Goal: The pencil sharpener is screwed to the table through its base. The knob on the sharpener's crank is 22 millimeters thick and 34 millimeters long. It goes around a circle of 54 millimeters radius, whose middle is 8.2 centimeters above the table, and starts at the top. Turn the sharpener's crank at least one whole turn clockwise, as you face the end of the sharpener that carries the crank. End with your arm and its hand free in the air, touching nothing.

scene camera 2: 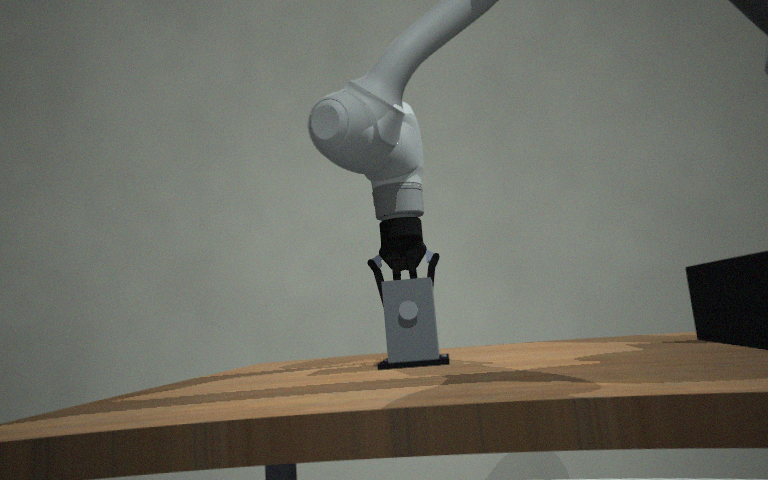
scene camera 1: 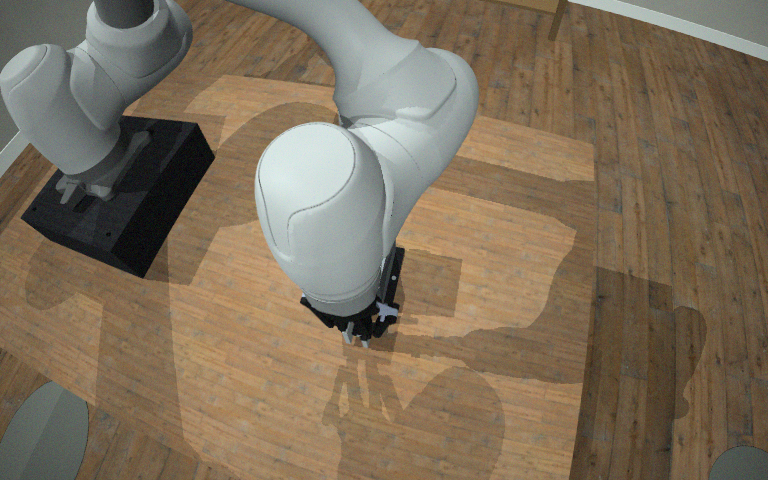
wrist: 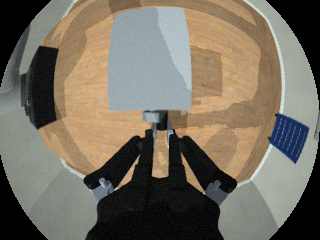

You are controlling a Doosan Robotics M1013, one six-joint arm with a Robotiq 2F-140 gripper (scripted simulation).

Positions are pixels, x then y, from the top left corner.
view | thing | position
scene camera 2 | pencil sharpener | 410, 323
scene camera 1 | my gripper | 359, 338
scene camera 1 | pencil sharpener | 391, 265
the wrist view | my gripper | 161, 125
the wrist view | pencil sharpener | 149, 64
